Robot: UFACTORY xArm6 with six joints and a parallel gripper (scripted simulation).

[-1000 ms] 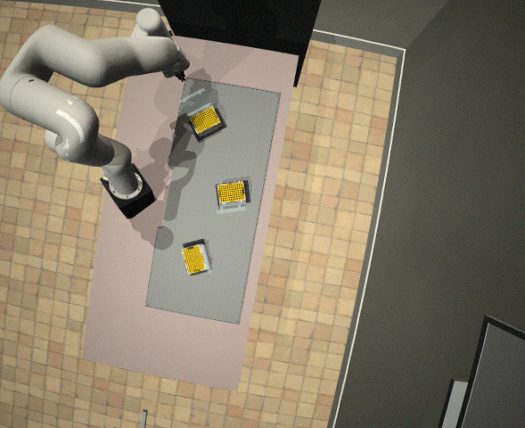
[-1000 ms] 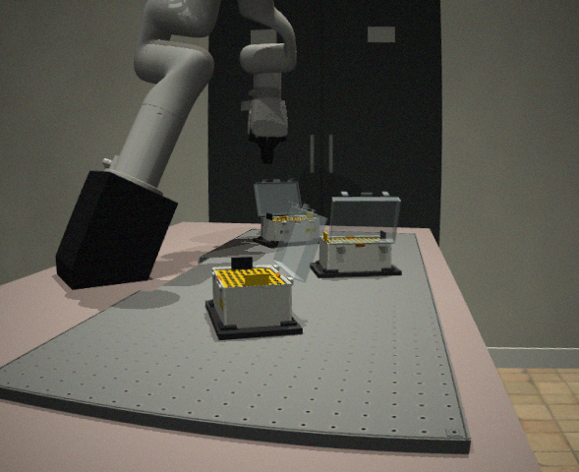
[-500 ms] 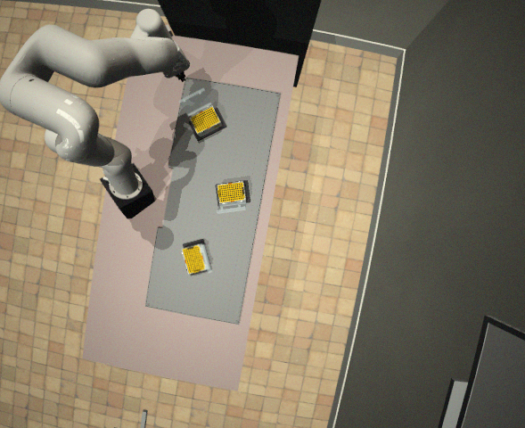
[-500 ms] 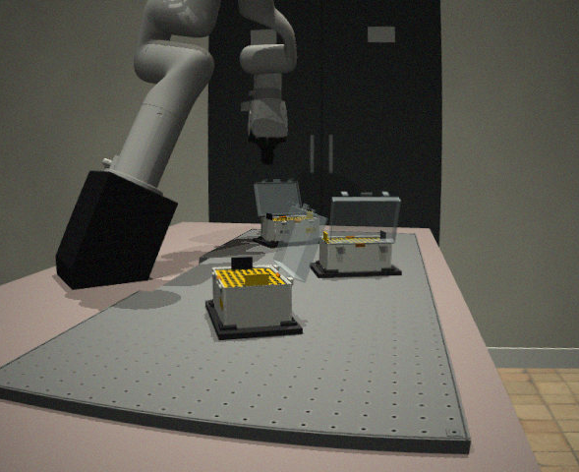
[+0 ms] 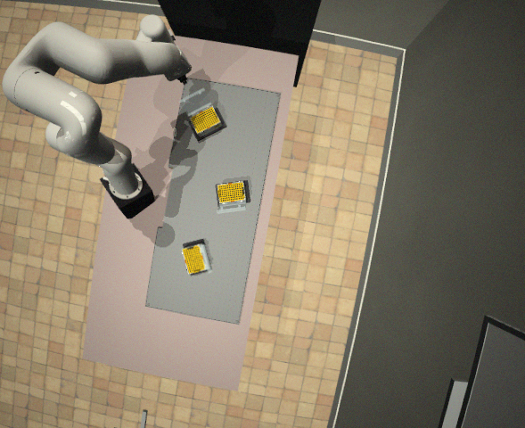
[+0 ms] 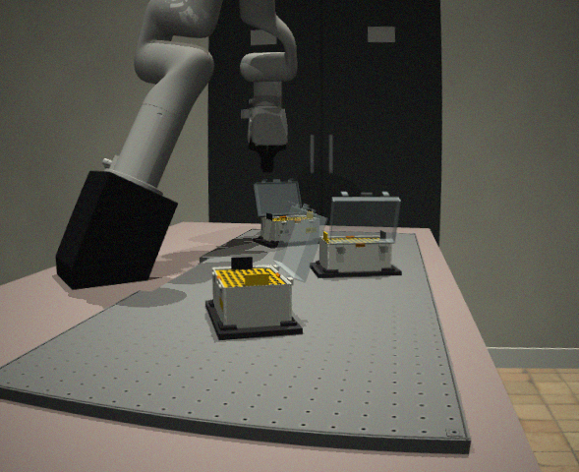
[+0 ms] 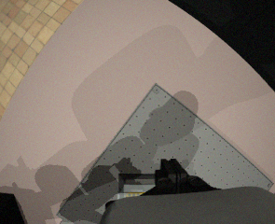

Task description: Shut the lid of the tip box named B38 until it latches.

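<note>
Now: hand 80 mm above the lid, 50 mm to the left of it and 50 mm short of it.
</note>
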